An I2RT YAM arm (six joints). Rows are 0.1 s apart.
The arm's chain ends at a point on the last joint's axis. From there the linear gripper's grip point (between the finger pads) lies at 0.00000 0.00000 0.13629 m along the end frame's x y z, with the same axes.
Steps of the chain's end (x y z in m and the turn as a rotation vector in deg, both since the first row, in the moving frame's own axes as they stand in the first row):
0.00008, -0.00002, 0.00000, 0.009, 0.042, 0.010
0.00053, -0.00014, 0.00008, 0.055, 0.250, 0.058
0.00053, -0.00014, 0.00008, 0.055, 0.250, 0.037
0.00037, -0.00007, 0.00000, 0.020, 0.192, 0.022
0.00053, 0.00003, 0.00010, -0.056, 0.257, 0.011
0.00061, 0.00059, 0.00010, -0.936, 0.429, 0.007
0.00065, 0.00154, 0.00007, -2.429, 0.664, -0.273
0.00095, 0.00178, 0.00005, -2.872, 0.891, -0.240
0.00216, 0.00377, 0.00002, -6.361, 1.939, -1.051
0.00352, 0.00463, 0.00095, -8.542, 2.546, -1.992
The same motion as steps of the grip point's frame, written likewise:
0.00018, -0.00004, 0.00000, 0.009, 0.042, 0.010
0.00112, -0.00027, 0.00008, 0.055, 0.250, 0.058
0.00112, -0.00027, 0.00008, 0.055, 0.250, 0.037
0.00083, -0.00012, 0.00000, 0.020, 0.192, 0.022
0.00114, 0.00016, 0.00010, -0.056, 0.257, 0.011
0.00163, 0.00282, 0.00008, -0.936, 0.429, 0.007
0.00224, 0.00731, -0.00006, -2.429, 0.664, -0.273
0.00308, 0.00860, -0.00014, -2.872, 0.891, -0.240
0.00690, 0.01882, -0.00090, -6.361, 1.939, -1.051
0.00990, 0.02476, -0.00070, -8.542, 2.546, -1.992

